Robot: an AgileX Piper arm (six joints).
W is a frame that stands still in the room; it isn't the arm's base.
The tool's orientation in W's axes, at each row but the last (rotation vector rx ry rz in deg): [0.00 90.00 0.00]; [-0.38 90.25 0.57]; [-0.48 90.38 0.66]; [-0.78 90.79 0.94]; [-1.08 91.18 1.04]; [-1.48 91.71 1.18]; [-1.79 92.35 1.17]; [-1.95 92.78 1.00]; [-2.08 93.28 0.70]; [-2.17 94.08 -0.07]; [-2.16 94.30 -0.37]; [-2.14 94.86 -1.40]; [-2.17 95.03 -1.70]
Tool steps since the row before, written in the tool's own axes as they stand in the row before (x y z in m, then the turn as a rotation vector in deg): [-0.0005 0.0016 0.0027 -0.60 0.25 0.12]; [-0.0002 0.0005 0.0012 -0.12 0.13 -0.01]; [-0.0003 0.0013 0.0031 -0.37 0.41 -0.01]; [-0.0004 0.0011 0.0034 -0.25 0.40 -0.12]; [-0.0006 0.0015 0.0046 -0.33 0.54 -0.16]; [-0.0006 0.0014 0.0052 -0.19 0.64 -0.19]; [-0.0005 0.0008 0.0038 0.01 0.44 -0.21]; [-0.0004 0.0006 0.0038 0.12 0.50 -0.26]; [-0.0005 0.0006 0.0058 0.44 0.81 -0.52]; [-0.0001 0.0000 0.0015 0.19 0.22 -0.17]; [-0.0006 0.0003 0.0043 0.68 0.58 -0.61]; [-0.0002 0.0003 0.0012 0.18 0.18 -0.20]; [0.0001 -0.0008 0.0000 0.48 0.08 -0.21]
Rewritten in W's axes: [0.0027 0.0016 0.0005 0.12 0.25 0.60]; [0.0012 0.0005 0.0002 -0.01 0.13 0.12]; [0.0031 0.0013 0.0003 -0.01 0.41 0.37]; [0.0034 0.0012 0.0004 -0.12 0.40 0.25]; [0.0046 0.0016 0.0005 -0.17 0.54 0.33]; [0.0052 0.0016 0.0004 -0.20 0.63 0.19]; [0.0038 0.0009 0.0003 -0.22 0.43 0.00]; [0.0038 0.0007 0.0002 -0.28 0.49 -0.11]; [0.0058 0.0008 0.0002 -0.57 0.79 -0.42]; [0.0015 0.0000 0.0000 -0.19 0.21 -0.18]; [0.0043 0.0004 0.0003 -0.67 0.55 -0.65]; [0.0012 0.0003 0.0001 -0.22 0.17 -0.17]; [0.0000 -0.0008 -0.0001 -0.25 0.06 -0.46]
